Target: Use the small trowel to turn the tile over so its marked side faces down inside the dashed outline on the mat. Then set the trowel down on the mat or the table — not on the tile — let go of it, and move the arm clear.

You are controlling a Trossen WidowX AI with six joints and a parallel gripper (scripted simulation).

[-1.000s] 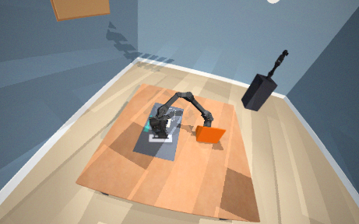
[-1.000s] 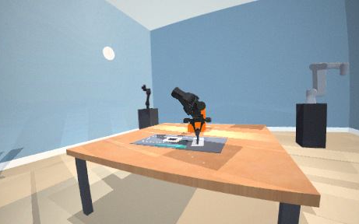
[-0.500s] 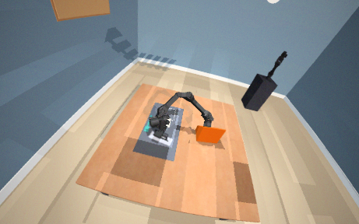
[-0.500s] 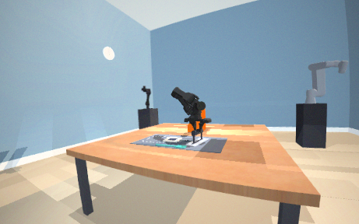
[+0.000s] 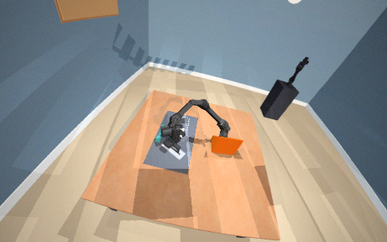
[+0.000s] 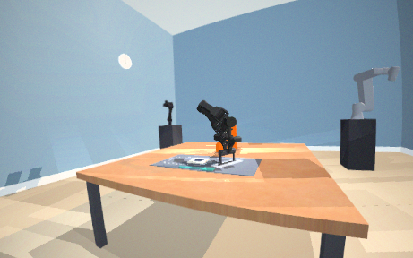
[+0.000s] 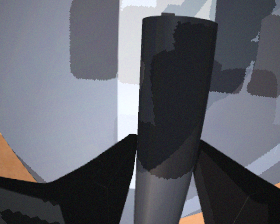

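My gripper tip is now 14 cm to the left of the grey mat, 8 cm above it and 1 cm short of it. From my gripper tip the other things lie so: flat teal tile 15 cm ahead, 12 cm to the right, 6 cm below.
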